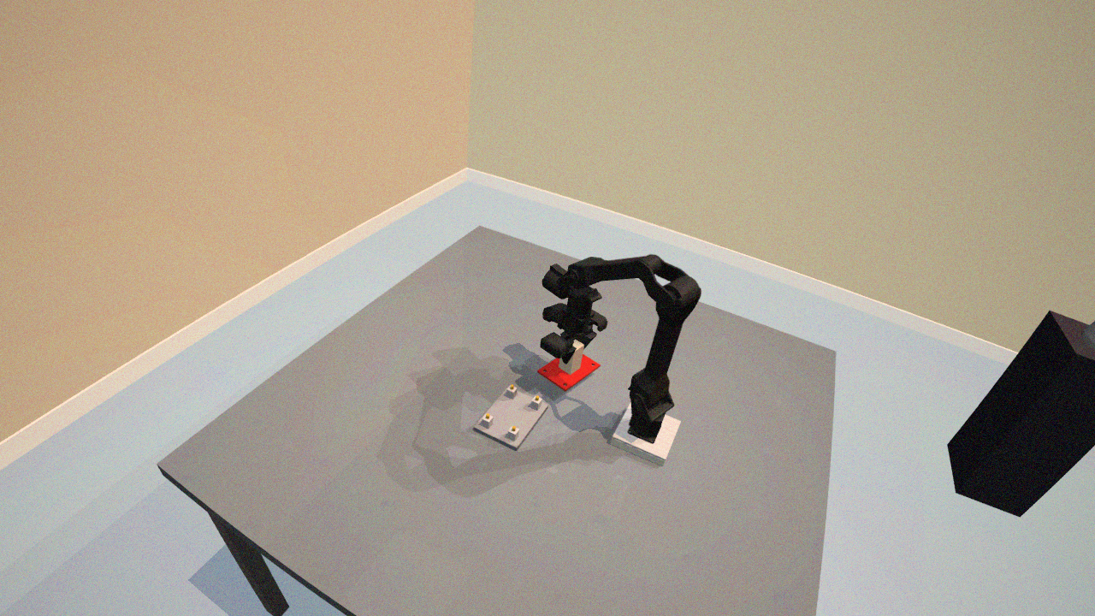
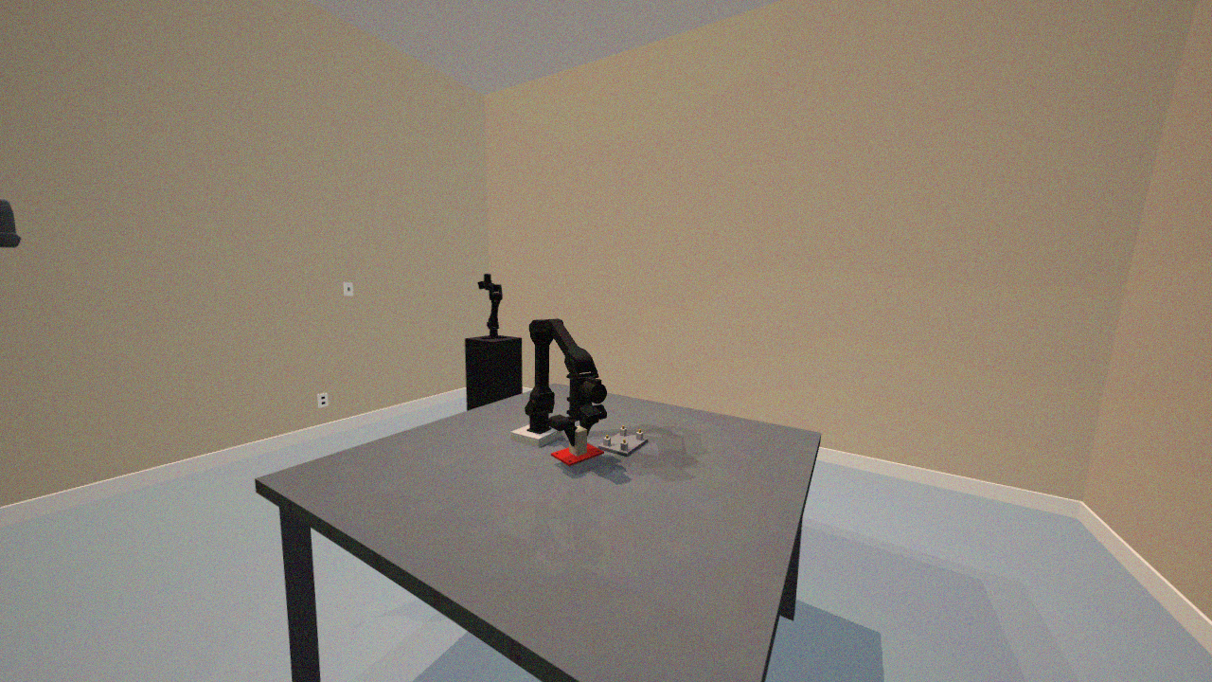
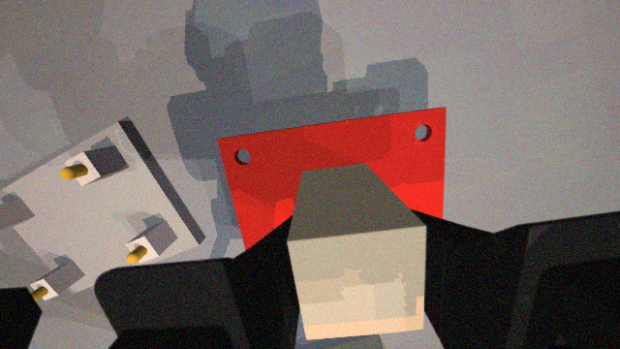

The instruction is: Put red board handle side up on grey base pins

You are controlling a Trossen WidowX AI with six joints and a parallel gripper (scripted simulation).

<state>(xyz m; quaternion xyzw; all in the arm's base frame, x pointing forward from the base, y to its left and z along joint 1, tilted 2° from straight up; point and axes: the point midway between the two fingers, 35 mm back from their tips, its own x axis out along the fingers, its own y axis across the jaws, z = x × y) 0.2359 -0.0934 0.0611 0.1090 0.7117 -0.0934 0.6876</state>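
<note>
Right now my gripper tip is 200 mm to the right of the grey base, 50 mm short of it and 50 mm above it. Round my gripper tip: red board 10 mm below.
</note>
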